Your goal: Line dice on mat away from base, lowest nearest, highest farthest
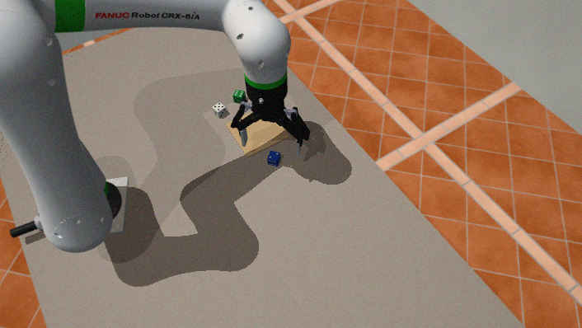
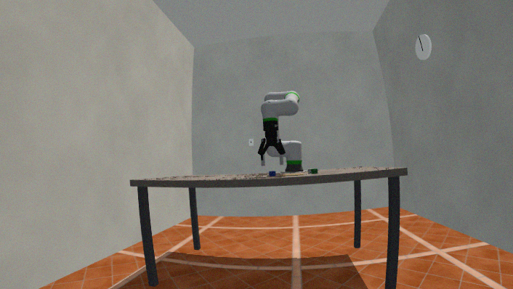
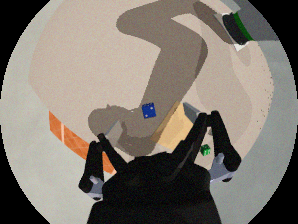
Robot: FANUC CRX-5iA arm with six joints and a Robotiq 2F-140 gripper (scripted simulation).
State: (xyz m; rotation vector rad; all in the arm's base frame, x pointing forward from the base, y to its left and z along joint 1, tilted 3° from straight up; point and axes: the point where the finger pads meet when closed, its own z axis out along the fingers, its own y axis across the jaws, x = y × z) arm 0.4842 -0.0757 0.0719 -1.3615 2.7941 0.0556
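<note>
The blue die is 60 mm below my hand. The rest, counted from my hand: green die: 250 mm to the left, 60 mm below; then tan mat: 120 mm to the left, 70 mm below; then white die: 70 mm behind, 230 mm to the left, 60 mm below.
</note>
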